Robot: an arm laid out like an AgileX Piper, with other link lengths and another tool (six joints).
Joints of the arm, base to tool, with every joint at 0 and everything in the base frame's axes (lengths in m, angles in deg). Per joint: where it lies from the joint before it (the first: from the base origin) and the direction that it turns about. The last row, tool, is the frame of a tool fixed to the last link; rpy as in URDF.
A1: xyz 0 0 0.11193 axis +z
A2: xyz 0 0 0 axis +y
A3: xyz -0.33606 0 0.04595 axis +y
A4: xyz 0.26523 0 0.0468 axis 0.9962 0 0.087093
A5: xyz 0 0 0 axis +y
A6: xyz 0.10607 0 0.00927 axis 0.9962 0 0.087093
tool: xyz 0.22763 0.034 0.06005 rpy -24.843 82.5 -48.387
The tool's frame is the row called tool.
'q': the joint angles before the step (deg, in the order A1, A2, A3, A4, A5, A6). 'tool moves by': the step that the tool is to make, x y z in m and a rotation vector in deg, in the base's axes. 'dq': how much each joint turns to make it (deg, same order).
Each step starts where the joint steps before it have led.
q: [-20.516, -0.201, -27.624, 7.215, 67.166, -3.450]
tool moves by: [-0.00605, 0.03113, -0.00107, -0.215, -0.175, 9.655]
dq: [9.788, -0.778, 0.094, -0.240, 0.451, 0.087]
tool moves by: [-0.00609, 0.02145, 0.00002, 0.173, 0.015, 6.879]
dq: [7.132, 0.000, 0.001, -0.124, -0.001, 0.331]
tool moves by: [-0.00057, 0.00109, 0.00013, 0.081, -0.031, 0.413]
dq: [0.597, -0.051, -0.001, -0.115, 0.002, 0.217]
